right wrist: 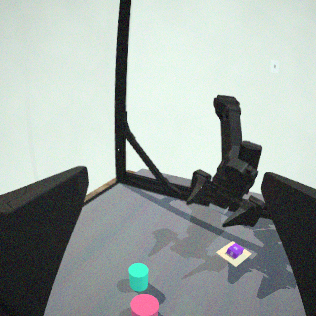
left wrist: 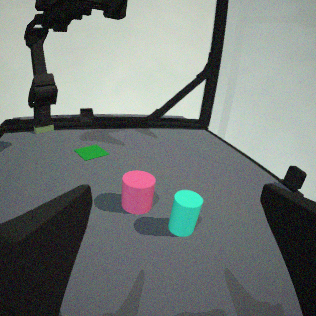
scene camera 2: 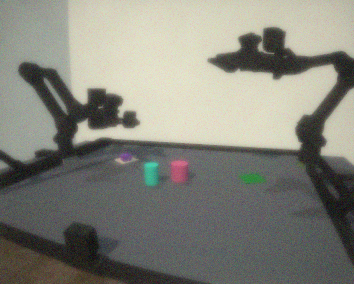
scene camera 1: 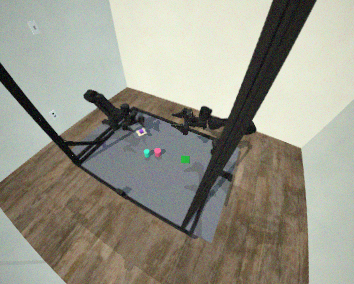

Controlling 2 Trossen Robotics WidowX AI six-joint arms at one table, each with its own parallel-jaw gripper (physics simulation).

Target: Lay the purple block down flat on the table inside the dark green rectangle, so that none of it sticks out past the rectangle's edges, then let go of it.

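Seen in the pictures: left gripper, between the fingertips: (right wrist: 204, 213) (left wrist: 180, 194) (scene camera 2: 129, 123) (scene camera 1: 139, 129); right gripper, between the fingertips: (right wrist: 179, 178) (scene camera 2: 211, 58) (scene camera 1: 171, 119); left arm's base, origin of its link: (scene camera 2: 66, 156) (scene camera 1: 115, 127); right arm's base, origin of its link: (left wrist: 42, 123) (scene camera 2: 309, 161).
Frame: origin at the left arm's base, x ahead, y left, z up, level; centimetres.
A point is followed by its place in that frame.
The purple block (scene camera 1: 141, 131) @[x 19.6, y 13.9, z -0.1 cm] (scene camera 2: 126, 156) @[x 20.0, y 13.3, z -0.2 cm] (right wrist: 235, 250) @[x 19.7, y 14.6, z 0.0 cm] lies on a cream square (right wrist: 224, 253) @[x 20.5, y 12.2, z -1.8 cm]; it does not show in the left wrist view. The green rectangle (scene camera 1: 185, 159) @[x 65.0, y 20.9, z -1.8 cm] (scene camera 2: 252, 178) @[x 64.8, y 20.7, z -1.8 cm] (left wrist: 91, 152) @[x 64.1, y 20.5, z -1.8 cm] lies flat on the table with nothing on it, right of the two cylinders in the scene views. My left gripper (scene camera 2: 137, 121) @[x 28.6, y 7.7, z 13.5 cm] (left wrist: 180, 194) @[x 28.6, y 7.7, z 13.5 cm] (right wrist: 204, 213) @[x 28.6, y 7.7, z 13.5 cm] is open and empty, above the table near the purple block and higher than it. My right gripper (scene camera 1: 176, 121) @[x 52.6, y 17.3, z 32.4 cm] (scene camera 2: 212, 61) @[x 52.6, y 17.3, z 32.4 cm] (right wrist: 179, 178) @[x 52.6, y 17.3, z 32.4 cm] is open and empty, high above the table.
A teal cylinder (scene camera 1: 146, 153) @[x 43.1, y 1.5, z 3.1 cm] (scene camera 2: 151, 174) @[x 43.2, y 1.1, z 1.4 cm] (left wrist: 185, 213) @[x 40.1, y 3.1, z 2.4 cm] (right wrist: 138, 277) @[x 43.2, y 4.0, z 3.3 cm] and a pink cylinder (scene camera 1: 158, 152) @[x 48.5, y 8.5, z 2.9 cm] (scene camera 2: 179, 171) @[x 48.2, y 7.2, z 1.4 cm] (left wrist: 138, 192) @[x 44.3, y 9.1, z 2.2 cm] (right wrist: 145, 306) @[x 47.0, y 9.7, z 3.0 cm] stand upright close together, between the purple block and the green rectangle. Black frame posts (scene camera 1: 245, 100) @[x 95.0, y -16.3, z 82.1 cm] (left wrist: 214, 65) @[x 93.7, y -14.8, z 22.9 cm] (right wrist: 121, 90) @[x 13.0, y -38.2, z 35.3 cm] rise at the table's edges.
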